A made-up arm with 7 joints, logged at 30 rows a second.
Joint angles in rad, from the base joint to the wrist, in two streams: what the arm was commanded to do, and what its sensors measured. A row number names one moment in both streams.
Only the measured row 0 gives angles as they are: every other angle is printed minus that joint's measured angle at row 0.
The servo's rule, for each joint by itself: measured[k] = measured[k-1] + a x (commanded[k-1-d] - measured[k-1]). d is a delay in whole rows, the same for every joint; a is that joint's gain. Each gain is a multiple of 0.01, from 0.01 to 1. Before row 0 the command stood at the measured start. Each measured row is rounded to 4 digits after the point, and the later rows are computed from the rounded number. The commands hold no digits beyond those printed.
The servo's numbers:
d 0
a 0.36 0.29 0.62 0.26 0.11 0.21 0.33
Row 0, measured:
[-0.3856 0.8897 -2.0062 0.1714 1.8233 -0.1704 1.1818]
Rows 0 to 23, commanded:
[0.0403 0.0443 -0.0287 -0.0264 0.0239 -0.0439 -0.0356]
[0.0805 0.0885 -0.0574 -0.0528 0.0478 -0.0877 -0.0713]
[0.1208 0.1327 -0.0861 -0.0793 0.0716 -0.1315 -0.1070]
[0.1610 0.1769 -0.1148 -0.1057 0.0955 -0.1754 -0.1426]
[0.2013 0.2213 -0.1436 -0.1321 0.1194 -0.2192 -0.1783]
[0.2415 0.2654 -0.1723 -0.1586 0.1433 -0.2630 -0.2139]
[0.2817 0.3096 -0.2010 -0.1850 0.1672 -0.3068 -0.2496]
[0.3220 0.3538 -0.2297 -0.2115 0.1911 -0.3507 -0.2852]
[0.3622 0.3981 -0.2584 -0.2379 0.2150 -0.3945 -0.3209]
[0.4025 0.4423 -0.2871 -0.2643 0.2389 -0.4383 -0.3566]
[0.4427 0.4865 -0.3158 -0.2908 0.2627 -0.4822 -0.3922]
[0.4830 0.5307 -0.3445 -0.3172 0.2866 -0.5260 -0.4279]
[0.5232 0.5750 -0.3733 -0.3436 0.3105 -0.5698 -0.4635]
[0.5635 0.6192 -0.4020 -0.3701 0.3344 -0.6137 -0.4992]
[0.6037 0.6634 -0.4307 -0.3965 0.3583 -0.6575 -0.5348]
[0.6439 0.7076 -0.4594 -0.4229 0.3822 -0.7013 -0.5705]
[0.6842 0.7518 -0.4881 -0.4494 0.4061 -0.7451 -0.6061]
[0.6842 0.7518 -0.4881 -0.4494 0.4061 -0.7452 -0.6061]
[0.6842 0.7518 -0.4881 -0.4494 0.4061 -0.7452 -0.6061]
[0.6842 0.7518 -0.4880 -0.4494 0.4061 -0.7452 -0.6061]
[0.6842 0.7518 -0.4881 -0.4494 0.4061 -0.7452 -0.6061]
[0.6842 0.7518 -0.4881 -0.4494 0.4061 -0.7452 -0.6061]
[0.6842 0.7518 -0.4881 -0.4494 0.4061 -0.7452 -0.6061]
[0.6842 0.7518 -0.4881 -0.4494 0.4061 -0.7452 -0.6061]
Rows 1 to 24, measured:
[0.0145 0.0128 -0.0178 -0.0069 0.0026 -0.0092 -0.0117]
[0.0383 0.0348 -0.0424 -0.0188 0.0076 -0.0257 -0.0314]
[0.0680 0.0632 -0.0695 -0.0345 0.0146 -0.0479 -0.0563]
[0.1015 0.0962 -0.0976 -0.0530 0.0235 -0.0747 -0.0848]
[0.1374 0.1325 -0.1261 -0.0736 0.0340 -0.1050 -0.1157]
[0.1749 0.1710 -0.1547 -0.0957 0.0460 -0.1382 -0.1481]
[0.2133 0.2112 -0.1834 -0.1189 0.0593 -0.1736 -0.1816]
[0.2524 0.2526 -0.2121 -0.1430 0.0738 -0.2108 -0.2158]
[0.2919 0.2948 -0.2408 -0.1677 0.0893 -0.2494 -0.2505]
[0.3317 0.3376 -0.2695 -0.1928 0.1058 -0.2891 -0.2855]
[0.3717 0.3808 -0.2982 -0.2183 0.1231 -0.3297 -0.3207]
[0.4118 0.4243 -0.3269 -0.2440 0.1411 -0.3709 -0.3561]
[0.4519 0.4680 -0.3557 -0.2699 0.1597 -0.4127 -0.3915]
[0.4921 0.5118 -0.3844 -0.2960 0.1789 -0.4549 -0.4270]
[0.5323 0.5558 -0.4131 -0.3221 0.1986 -0.4974 -0.4626]
[0.5725 0.5998 -0.4418 -0.3483 0.2188 -0.5402 -0.4982]
[0.6127 0.6439 -0.4705 -0.3746 0.2394 -0.5832 -0.5338]
[0.6384 0.6752 -0.4814 -0.3940 0.2577 -0.6172 -0.5577]
[0.6549 0.6974 -0.4856 -0.4084 0.2740 -0.6441 -0.5737]
[0.6654 0.7132 -0.4871 -0.4191 0.2885 -0.6653 -0.5844]
[0.6722 0.7244 -0.4877 -0.4270 0.3014 -0.6821 -0.5916]
[0.6765 0.7323 -0.4879 -0.4328 0.3129 -0.6954 -0.5964]
[0.6793 0.7380 -0.4880 -0.4371 0.3232 -0.7059 -0.5996]
[0.6811 0.7420 -0.4881 -0.4403 0.3323 -0.7142 -0.6017]

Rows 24 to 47, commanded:
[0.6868 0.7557 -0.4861 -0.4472 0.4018 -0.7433 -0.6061]
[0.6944 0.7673 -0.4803 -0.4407 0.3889 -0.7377 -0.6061]
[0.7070 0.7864 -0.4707 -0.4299 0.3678 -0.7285 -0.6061]
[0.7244 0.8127 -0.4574 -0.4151 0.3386 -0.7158 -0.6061]
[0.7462 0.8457 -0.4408 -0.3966 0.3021 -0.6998 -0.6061]
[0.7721 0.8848 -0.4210 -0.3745 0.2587 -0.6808 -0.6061]
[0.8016 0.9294 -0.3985 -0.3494 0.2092 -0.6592 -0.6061]
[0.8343 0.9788 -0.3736 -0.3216 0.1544 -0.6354 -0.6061]
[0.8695 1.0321 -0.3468 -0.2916 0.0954 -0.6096 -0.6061]
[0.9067 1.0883 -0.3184 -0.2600 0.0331 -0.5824 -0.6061]
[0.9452 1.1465 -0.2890 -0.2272 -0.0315 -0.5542 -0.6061]
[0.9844 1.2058 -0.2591 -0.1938 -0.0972 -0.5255 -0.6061]
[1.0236 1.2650 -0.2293 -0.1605 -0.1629 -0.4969 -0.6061]
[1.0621 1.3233 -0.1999 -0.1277 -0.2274 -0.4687 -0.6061]
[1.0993 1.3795 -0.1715 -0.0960 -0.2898 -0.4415 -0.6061]
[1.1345 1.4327 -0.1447 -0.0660 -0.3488 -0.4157 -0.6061]
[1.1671 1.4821 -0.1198 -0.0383 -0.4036 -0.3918 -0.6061]
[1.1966 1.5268 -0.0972 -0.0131 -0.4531 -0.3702 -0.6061]
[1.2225 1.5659 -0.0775 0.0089 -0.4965 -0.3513 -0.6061]
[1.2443 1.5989 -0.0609 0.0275 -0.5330 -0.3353 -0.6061]
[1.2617 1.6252 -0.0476 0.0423 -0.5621 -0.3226 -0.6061]
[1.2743 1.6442 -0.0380 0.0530 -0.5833 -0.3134 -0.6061]
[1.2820 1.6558 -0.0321 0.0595 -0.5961 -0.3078 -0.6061]
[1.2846 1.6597 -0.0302 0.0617 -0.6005 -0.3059 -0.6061]
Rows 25 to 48, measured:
[0.6832 0.7460 -0.4869 -0.4421 0.3399 -0.7203 -0.6032]
[0.6872 0.7522 -0.4828 -0.4417 0.3453 -0.7240 -0.6042]
[0.6943 0.7621 -0.4753 -0.4386 0.3478 -0.7249 -0.6048]
[0.7051 0.7768 -0.4642 -0.4325 0.3468 -0.7230 -0.6052]
[0.7199 0.7968 -0.4497 -0.4232 0.3419 -0.7181 -0.6055]
[0.7387 0.8223 -0.4319 -0.4105 0.3327 -0.7103 -0.6057]
[0.7613 0.8534 -0.4112 -0.3946 0.3191 -0.6996 -0.6058]
[0.7876 0.8898 -0.3879 -0.3756 0.3010 -0.6861 -0.6059]
[0.8171 0.9311 -0.3624 -0.3538 0.2784 -0.6700 -0.6060]
[0.8494 0.9767 -0.3351 -0.3294 0.2514 -0.6516 -0.6060]
[0.8839 1.0259 -0.3065 -0.3028 0.2203 -0.6311 -0.6060]
[0.9201 1.0781 -0.2771 -0.2745 0.1854 -0.6089 -0.6060]
[0.9574 1.1323 -0.2475 -0.2449 0.1471 -0.5854 -0.6060]
[0.9951 1.1877 -0.2180 -0.2144 0.1059 -0.5609 -0.6060]
[1.0326 1.2433 -0.1892 -0.1836 0.0624 -0.5358 -0.6060]
[1.0693 1.2982 -0.1616 -0.1530 0.0172 -0.5106 -0.6060]
[1.1045 1.3515 -0.1357 -0.1232 -0.0291 -0.4857 -0.6060]
[1.1377 1.4023 -0.1118 -0.0946 -0.0757 -0.4614 -0.6060]
[1.1682 1.4497 -0.0905 -0.0677 -0.1220 -0.4383 -0.6060]
[1.1956 1.4930 -0.0721 -0.0429 -0.1672 -0.4167 -0.6060]
[1.2194 1.5313 -0.0569 -0.0207 -0.2106 -0.3969 -0.6060]
[1.2392 1.5640 -0.0452 -0.0015 -0.2516 -0.3794 -0.6060]
[1.2546 1.5906 -0.0371 0.0144 -0.2895 -0.3644 -0.6060]
[1.2654 1.6106 -0.0328 0.0267 -0.3237 -0.3521 -0.6060]

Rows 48 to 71, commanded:
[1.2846 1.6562 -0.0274 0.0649 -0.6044 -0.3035 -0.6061]
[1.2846 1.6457 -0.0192 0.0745 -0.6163 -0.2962 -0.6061]
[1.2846 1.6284 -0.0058 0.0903 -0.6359 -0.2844 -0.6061]
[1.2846 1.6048 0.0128 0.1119 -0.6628 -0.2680 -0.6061]
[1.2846 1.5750 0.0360 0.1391 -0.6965 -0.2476 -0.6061]
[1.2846 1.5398 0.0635 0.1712 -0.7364 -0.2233 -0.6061]
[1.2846 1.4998 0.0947 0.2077 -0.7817 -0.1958 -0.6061]
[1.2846 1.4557 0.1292 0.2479 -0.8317 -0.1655 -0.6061]
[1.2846 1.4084 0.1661 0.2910 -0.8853 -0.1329 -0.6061]
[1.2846 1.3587 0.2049 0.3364 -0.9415 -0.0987 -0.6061]
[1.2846 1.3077 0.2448 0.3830 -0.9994 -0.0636 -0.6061]
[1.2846 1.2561 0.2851 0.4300 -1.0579 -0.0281 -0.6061]
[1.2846 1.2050 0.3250 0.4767 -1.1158 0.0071 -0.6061]
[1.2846 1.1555 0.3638 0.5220 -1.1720 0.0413 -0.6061]
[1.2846 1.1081 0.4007 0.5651 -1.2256 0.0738 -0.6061]
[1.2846 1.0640 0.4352 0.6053 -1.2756 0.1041 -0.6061]
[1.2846 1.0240 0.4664 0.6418 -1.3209 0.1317 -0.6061]
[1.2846 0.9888 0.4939 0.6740 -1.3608 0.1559 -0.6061]
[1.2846 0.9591 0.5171 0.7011 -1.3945 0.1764 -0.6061]
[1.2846 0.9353 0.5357 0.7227 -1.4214 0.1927 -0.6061]
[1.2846 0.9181 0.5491 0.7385 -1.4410 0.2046 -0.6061]
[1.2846 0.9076 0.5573 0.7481 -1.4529 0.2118 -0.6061]
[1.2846 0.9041 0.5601 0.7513 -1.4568 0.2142 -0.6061]
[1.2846 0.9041 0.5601 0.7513 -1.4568 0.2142 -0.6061]
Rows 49 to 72, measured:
[1.2723 1.6238 -0.0295 0.0366 -0.3546 -0.3419 -0.6060]
[1.2767 1.6302 -0.0231 0.0465 -0.3834 -0.3323 -0.6060]
[1.2795 1.6297 -0.0124 0.0579 -0.4112 -0.3222 -0.6060]
[1.2813 1.6225 0.0032 0.0719 -0.4389 -0.3108 -0.6060]
[1.2825 1.6087 0.0235 0.0894 -0.4672 -0.2975 -0.6060]
[1.2833 1.5887 0.0483 0.1107 -0.4968 -0.2819 -0.6060]
[1.2838 1.5629 0.0771 0.1359 -0.5281 -0.2638 -0.6060]
[1.2841 1.5318 0.1094 0.1650 -0.5615 -0.2432 -0.6060]
[1.2843 1.4960 0.1446 0.1978 -0.5971 -0.2200 -0.6060]
[1.2844 1.4562 0.1820 0.2338 -0.6350 -0.1945 -0.6060]
[1.2845 1.4131 0.2209 0.2726 -0.6751 -0.1670 -0.6060]
[1.2845 1.3676 0.2607 0.3135 -0.7172 -0.1378 -0.6060]
[1.2845 1.3204 0.3006 0.3559 -0.7610 -0.1074 -0.6060]
[1.2845 1.2726 0.3398 0.3991 -0.8062 -0.0762 -0.6060]
[1.2845 1.2249 0.3776 0.4423 -0.8523 -0.0447 -0.6060]
[1.2845 1.1782 0.4133 0.4847 -0.8989 -0.0135 -0.6060]
[1.2845 1.1335 0.4462 0.5255 -0.9453 0.0170 -0.6060]
[1.2845 1.0915 0.4758 0.5641 -0.9910 0.0462 -0.6060]
[1.2845 1.0531 0.5014 0.5997 -1.0354 0.0735 -0.6060]
[1.2845 1.0189 0.5227 0.6317 -1.0779 0.0985 -0.6060]
[1.2845 0.9897 0.5391 0.6595 -1.1178 0.1208 -0.6060]
[1.2845 0.9659 0.5504 0.6825 -1.1547 0.1399 -0.6060]
[1.2845 0.9480 0.5564 0.7004 -1.1879 0.1555 -0.6060]
[1.2845 0.9353 0.5587 0.7136 -1.2175 0.1678 -0.6060]

